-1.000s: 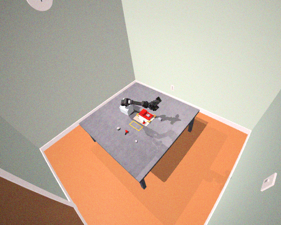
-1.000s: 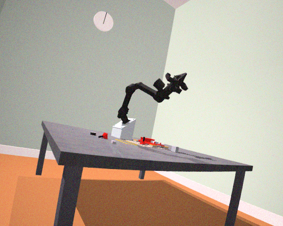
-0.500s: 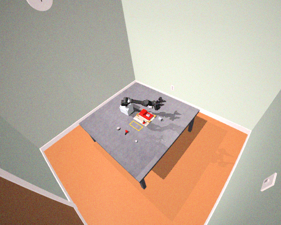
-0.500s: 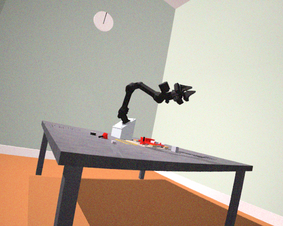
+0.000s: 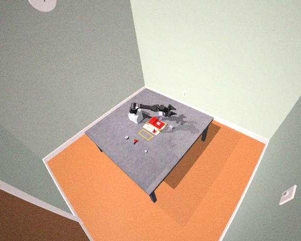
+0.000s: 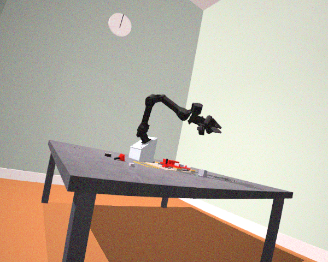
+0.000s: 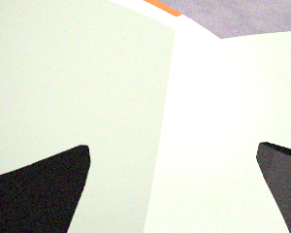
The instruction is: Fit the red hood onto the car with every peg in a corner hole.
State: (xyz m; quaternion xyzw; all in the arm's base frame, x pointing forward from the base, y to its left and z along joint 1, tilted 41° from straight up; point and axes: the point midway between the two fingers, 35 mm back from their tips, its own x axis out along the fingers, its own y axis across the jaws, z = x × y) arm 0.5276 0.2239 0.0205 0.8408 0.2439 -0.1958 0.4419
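My gripper tip is now 32 cm past the red hood, 8 cm to the left of it and 25 cm above it. The rest, counted from my gripper tip: grey engine block: 23 cm behind, 8 cm to the right, 27 cm below; tan jig plate: 25 cm behind, 12 cm to the right, 28 cm below.
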